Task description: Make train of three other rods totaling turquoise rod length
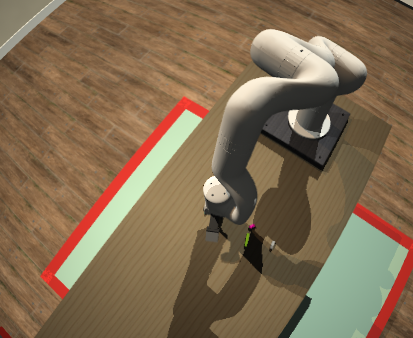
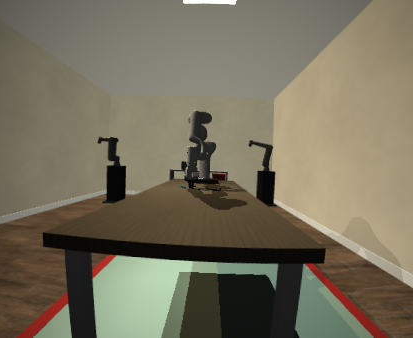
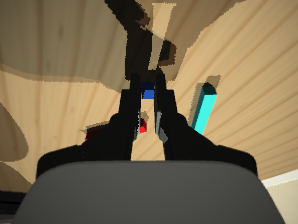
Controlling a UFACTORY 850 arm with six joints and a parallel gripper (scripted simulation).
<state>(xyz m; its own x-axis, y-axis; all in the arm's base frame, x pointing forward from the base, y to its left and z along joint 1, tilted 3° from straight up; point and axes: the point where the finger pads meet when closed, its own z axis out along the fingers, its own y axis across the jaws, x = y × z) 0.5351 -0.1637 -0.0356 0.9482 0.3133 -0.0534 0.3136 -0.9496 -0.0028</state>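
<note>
The red rod lies 7 cm behind my hand, 2 cm below it and 1 cm to the left of it. Also, from my hand: turquoise rod 7 cm to the right, 3 cm behind, 2 cm below; blue rod 2 cm below; magenta rod 13 cm to the left, 2 cm below, 2 cm behind.
</note>
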